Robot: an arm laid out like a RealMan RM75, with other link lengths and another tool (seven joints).
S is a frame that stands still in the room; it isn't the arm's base.
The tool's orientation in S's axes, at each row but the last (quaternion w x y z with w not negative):
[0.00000, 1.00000, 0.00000, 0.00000]
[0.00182, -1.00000, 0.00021, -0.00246]
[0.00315, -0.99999, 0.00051, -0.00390]
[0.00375, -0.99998, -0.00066, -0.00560]
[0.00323, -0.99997, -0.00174, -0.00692]
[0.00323, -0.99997, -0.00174, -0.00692]
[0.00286, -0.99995, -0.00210, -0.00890]
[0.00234, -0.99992, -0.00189, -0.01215]
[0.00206, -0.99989, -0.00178, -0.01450]
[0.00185, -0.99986, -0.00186, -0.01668]
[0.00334, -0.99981, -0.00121, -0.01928]
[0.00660, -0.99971, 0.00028, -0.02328]
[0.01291, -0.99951, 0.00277, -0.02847]
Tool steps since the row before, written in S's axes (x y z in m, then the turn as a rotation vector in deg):
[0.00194, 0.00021, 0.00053, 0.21, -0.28, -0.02]
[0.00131, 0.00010, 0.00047, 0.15, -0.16, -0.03]
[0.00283, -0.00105, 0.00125, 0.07, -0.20, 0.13]
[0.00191, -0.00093, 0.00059, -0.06, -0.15, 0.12]
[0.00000, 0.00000, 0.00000, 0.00, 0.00, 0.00]
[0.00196, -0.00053, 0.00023, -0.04, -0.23, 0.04]
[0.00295, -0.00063, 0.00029, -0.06, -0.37, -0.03]
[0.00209, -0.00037, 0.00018, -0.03, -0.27, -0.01]
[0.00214, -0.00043, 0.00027, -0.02, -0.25, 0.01]
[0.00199, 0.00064, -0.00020, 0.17, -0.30, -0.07]
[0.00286, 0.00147, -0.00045, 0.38, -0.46, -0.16]
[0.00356, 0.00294, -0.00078, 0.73, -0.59, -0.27]
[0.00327, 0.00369, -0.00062, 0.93, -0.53, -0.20]
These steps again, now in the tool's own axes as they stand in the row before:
[0.00194, -0.00021, -0.00053, 0.21, 0.28, 0.02]
[0.00131, -0.00010, -0.00046, 0.15, 0.16, 0.03]
[0.00284, 0.00104, -0.00123, 0.07, 0.20, -0.13]
[0.00192, 0.00093, -0.00058, -0.06, 0.15, -0.12]
[0.00000, 0.00000, 0.00000, 0.00, 0.00, 0.00]
[0.00196, 0.00054, -0.00021, -0.04, 0.23, -0.04]
[0.00295, 0.00064, -0.00024, -0.06, 0.37, 0.03]
[0.00209, 0.00038, -0.00013, -0.03, 0.27, 0.01]
[0.00215, 0.00044, -0.00021, -0.02, 0.25, -0.01]
[0.00198, -0.00063, 0.00027, 0.17, 0.30, 0.07]
[0.00284, -0.00146, 0.00057, 0.37, 0.46, 0.17]
[0.00352, -0.00293, 0.00098, 0.72, 0.59, 0.30]
[0.00321, -0.00369, 0.00090, 0.92, 0.53, 0.24]

